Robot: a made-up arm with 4 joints.
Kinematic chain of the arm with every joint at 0, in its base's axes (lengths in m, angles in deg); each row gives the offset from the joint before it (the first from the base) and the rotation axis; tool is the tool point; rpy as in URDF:
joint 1: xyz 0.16 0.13 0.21 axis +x
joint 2: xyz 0 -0.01 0.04 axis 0.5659 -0.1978 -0.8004
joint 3: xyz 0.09 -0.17 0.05 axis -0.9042 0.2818 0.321
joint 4: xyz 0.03 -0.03 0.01 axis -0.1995 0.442 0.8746
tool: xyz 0.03 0.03 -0.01 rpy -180 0 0
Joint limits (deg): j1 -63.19..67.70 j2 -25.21..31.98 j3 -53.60..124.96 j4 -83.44..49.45
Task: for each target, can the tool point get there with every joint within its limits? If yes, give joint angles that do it. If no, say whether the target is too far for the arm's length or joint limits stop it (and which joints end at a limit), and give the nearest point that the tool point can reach.
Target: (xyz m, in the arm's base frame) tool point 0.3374 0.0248 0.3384
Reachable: yes | joints -21.79 -8.03 70.52 -27.69
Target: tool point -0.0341 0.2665 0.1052
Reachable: no: joint limits stop it (at a limit: joint 1, joint 2, joint 4) | nearest point 0.1779 0.0362 0.0122 | short by 0.327 m
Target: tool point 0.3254 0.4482 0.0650
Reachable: no: too far | nearest point 0.3729 0.1931 0.3183 | short by 0.363 m
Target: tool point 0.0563 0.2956 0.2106
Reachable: no: joint limits stop it (at a limit: joint 1, joint 2, joint 4) | nearest point 0.3284 0.1718 0.3522 | short by 0.331 m
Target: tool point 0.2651 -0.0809 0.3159
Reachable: yes | joints -10.47 19.04 15.30 -21.17
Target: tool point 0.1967 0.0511 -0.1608
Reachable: no: too far | nearest point 0.1733 0.0225 -0.0552 | short by 0.112 m
